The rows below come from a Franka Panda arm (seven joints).
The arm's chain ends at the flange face. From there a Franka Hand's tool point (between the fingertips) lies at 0.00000 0.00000 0.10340 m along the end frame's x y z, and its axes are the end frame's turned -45 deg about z.
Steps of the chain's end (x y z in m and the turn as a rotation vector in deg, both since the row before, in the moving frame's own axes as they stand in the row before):
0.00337, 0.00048, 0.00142, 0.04, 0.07, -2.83
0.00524, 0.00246, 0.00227, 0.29, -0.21, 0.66
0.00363, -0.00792, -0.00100, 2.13, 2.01, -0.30
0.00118, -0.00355, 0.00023, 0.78, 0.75, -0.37
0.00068, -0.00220, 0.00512, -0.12, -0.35, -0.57
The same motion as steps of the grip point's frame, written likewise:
0.00218, 0.00276, 0.00142, -0.02, 0.08, -2.83
0.00207, 0.00481, 0.00227, 0.35, 0.06, 0.66
0.01345, -0.00320, -0.00114, 0.08, 2.93, -0.30
0.00530, -0.00172, 0.00021, 0.02, 1.08, -0.37
0.00144, -0.00137, 0.00512, 0.16, -0.33, -0.57

